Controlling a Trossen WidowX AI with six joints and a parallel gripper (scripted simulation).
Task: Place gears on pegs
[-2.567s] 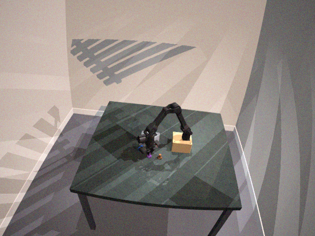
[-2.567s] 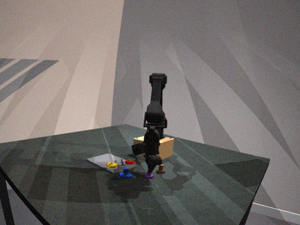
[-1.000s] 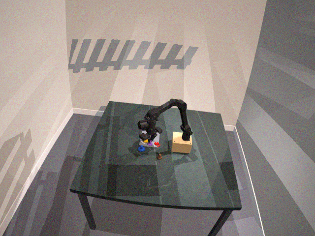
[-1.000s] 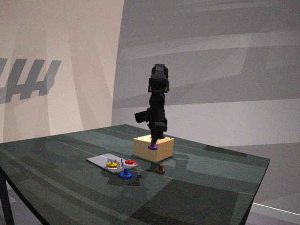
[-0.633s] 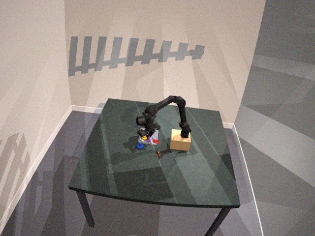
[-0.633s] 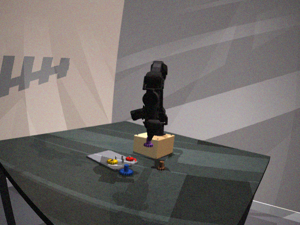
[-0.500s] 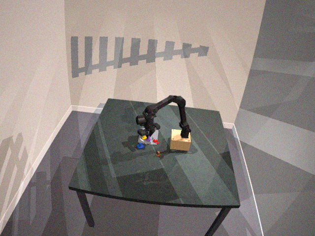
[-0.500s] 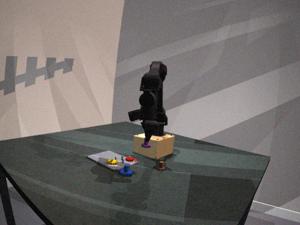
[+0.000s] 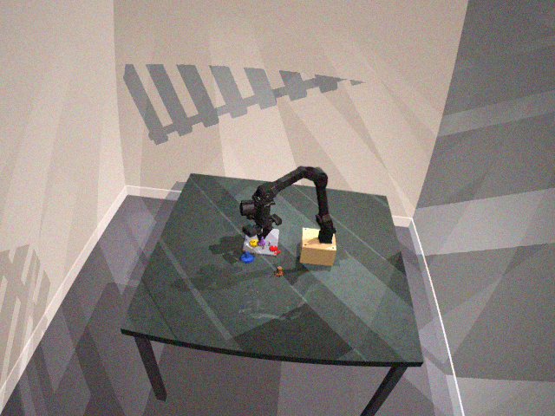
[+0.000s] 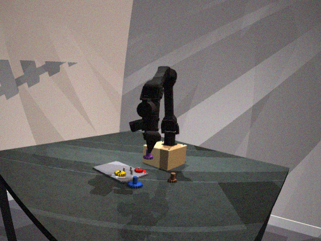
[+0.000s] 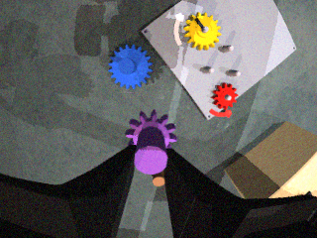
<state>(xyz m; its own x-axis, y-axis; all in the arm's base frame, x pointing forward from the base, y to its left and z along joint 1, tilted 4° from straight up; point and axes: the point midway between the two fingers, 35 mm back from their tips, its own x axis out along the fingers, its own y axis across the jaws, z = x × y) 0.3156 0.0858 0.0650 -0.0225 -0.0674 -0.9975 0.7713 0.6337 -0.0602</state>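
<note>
Right now the red gear is 130 mm below my gripper tip, 90 mm to the right of it and 70 mm behind it. Round my gripper tip: blue gear 130 mm below, 60 mm ahead, 20 mm to the right; then purple gear 10 mm below; then brown gear 130 mm below, 90 mm behind, 70 mm to the left.
</note>
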